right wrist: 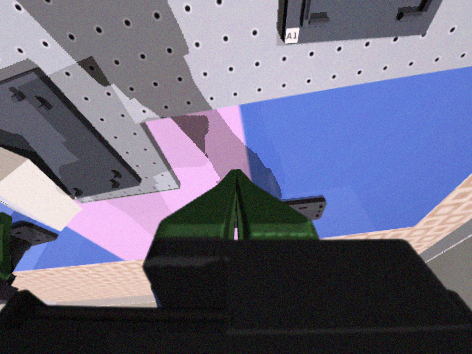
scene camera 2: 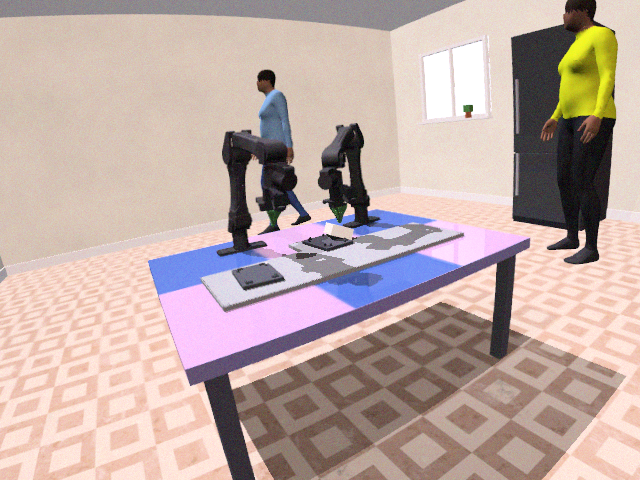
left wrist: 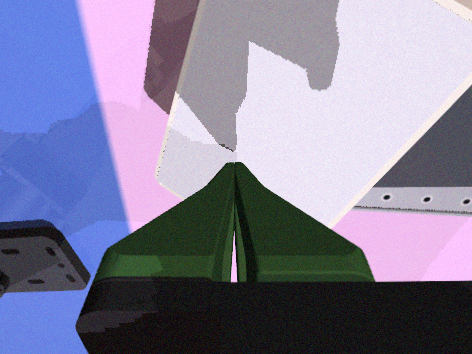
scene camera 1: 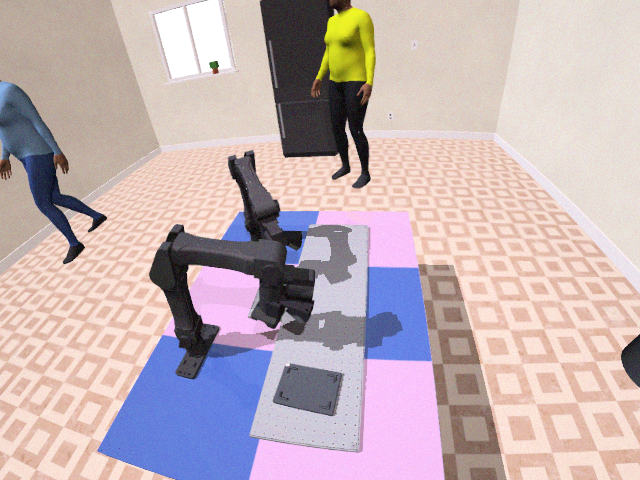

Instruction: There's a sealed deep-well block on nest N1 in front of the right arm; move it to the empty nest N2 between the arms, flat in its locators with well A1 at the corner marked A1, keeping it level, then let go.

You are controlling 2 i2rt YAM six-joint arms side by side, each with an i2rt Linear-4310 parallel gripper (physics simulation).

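Frame: origin at the left arm's base, x right, y ahead, z up, level; metres.
Where they show: left gripper, fingertip midpoint: point(right wrist: 6, 214) point(scene camera 2: 339, 222) point(left wrist: 234, 176); right gripper, fingertip midpoint: point(right wrist: 235, 177) point(scene camera 2: 273, 227) point(scene camera 1: 269, 326); left arm's base at its link origin: point(right wrist: 15, 237) point(scene camera 2: 361, 222) point(scene camera 1: 258, 240); right arm's base at its link origin: point(scene camera 2: 242, 249) point(scene camera 1: 198, 350).
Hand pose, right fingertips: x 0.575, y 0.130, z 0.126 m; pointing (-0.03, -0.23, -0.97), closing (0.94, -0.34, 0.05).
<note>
Each offset is from my right fingertips to the centre of the thing. Level surfaces: height alone.
The sealed block @(dx -0.297, dy +0.000, dz -0.083 m) point(scene camera 2: 338, 230) point(left wrist: 310, 130) point(right wrist: 37, 195), off-white, is tilted at the far side of nest N2 @(dx -0.219, dy +0.017, dz -0.102 m) point(scene camera 2: 324, 242) point(left wrist: 440, 150) point(right wrist: 60, 135) and appears to lean on it, not flat in its locators. Its contact points and well A1 are hidden. Nest N1 @(dx +0.140, dy +0.092, dz -0.104 m) point(scene camera 1: 308, 390) point(scene camera 2: 258, 274) point(right wrist: 350, 15) is an empty dark plate with its A1 label readable in the right wrist view. My left gripper point(scene camera 2: 339, 221) point(left wrist: 234, 176) is shut and empty, its tips close above the block. My right gripper point(scene camera 2: 273, 224) point(right wrist: 235, 177) is shut and empty, above the table behind the nests.
Both nests sit on a grey perforated board @(dz -0.113 m) point(scene camera 1: 348, 428) point(scene camera 2: 222, 303) point(right wrist: 250, 60) on the blue and pink table point(scene camera 2: 310, 330). The right arm's base point(scene camera 1: 192, 364) stands behind the board. Two people stand beyond the table. Arm shadows cross the board and the block.
</note>
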